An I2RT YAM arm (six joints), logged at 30 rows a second.
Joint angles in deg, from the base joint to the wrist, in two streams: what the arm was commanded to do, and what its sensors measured. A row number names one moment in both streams.
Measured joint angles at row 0:
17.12, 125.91, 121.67, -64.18, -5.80, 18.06
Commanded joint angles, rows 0 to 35:
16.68, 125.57, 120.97, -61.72, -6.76, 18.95
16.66, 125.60, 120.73, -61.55, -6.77, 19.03
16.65, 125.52, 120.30, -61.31, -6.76, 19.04
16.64, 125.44, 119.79, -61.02, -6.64, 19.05
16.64, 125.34, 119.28, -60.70, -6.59, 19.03
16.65, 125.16, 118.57, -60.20, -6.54, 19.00
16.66, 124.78, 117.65, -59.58, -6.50, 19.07
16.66, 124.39, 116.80, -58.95, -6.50, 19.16
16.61, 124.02, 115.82, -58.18, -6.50, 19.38
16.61, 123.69, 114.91, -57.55, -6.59, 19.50
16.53, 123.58, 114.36, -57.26, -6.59, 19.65
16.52, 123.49, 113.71, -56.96, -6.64, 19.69
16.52, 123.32, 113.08, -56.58, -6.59, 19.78
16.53, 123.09, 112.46, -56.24, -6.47, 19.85
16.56, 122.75, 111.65, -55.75, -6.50, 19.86
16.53, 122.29, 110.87, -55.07, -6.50, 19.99
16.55, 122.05, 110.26, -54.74, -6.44, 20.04
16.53, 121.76, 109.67, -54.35, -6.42, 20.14
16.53, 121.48, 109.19, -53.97, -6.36, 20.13
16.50, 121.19, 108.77, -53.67, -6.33, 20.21
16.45, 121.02, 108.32, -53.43, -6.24, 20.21
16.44, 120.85, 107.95, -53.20, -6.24, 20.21
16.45, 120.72, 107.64, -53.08, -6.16, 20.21
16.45, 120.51, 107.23, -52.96, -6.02, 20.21
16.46, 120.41, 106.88, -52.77, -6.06, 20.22
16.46, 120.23, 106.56, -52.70, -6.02, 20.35
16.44, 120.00, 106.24, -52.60, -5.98, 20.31
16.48, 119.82, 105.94, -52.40, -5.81, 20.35
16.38, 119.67, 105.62, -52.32, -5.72, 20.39
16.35, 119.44, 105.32, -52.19, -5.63, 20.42
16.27, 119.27, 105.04, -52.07, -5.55, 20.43
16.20, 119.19, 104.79, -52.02, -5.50, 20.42
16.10, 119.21, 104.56, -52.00, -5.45, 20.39
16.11, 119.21, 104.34, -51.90, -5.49, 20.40
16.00, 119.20, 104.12, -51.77, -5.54, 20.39
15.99, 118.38, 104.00, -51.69, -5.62, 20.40
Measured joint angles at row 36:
16.60, 121.67, 105.10, -51.33, -5.85, 19.57
